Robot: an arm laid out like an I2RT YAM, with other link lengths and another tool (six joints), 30 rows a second.
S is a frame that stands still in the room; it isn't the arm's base.
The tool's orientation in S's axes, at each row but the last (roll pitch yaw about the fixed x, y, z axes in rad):
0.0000 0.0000 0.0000
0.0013 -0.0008 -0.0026
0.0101 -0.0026 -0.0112
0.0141 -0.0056 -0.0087
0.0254 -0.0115 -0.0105
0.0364 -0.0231 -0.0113
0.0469 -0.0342 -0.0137
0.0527 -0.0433 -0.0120
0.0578 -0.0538 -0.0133
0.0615 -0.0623 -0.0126
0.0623 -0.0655 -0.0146
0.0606 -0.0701 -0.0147
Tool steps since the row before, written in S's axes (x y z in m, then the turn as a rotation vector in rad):
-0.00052 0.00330 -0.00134 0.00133 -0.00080 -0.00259
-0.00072 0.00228 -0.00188 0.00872 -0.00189 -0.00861
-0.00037 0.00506 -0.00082 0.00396 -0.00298 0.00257
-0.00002 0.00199 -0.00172 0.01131 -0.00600 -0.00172
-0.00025 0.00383 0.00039 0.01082 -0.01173 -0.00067
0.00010 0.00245 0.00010 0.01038 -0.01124 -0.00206
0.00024 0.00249 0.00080 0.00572 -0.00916 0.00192
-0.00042 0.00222 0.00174 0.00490 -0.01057 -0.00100
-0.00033 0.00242 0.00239 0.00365 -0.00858 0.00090
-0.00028 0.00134 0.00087 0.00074 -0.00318 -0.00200
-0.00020 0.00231 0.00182 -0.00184 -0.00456 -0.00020
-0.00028 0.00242 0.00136 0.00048 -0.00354 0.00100
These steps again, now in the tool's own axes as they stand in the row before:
-0.00052 0.00330 -0.00134 0.00133 -0.00080 -0.00259
-0.00073 0.00228 -0.00188 0.00872 -0.00188 -0.00861
-0.00043 0.00505 -0.00087 0.00400 -0.00291 0.00259
-0.00005 0.00197 -0.00175 0.01135 -0.00593 -0.00170
-0.00029 0.00384 0.00030 0.01093 -0.01163 -0.00050
0.00007 0.00245 0.00001 0.01046 -0.01120 -0.00190
0.00023 0.00253 0.00067 0.00591 -0.00899 0.00214
-0.00037 0.00230 0.00164 0.00498 -0.01056 -0.00066
-0.00023 0.00255 0.00226 0.00381 -0.00848 0.00119
-0.00024 0.00139 0.00080 0.00065 -0.00329 -0.00185
-0.00011 0.00242 0.00168 -0.00178 -0.00458 0.00020
-0.00022 0.00249 0.00123 0.00060 -0.00347 0.00117

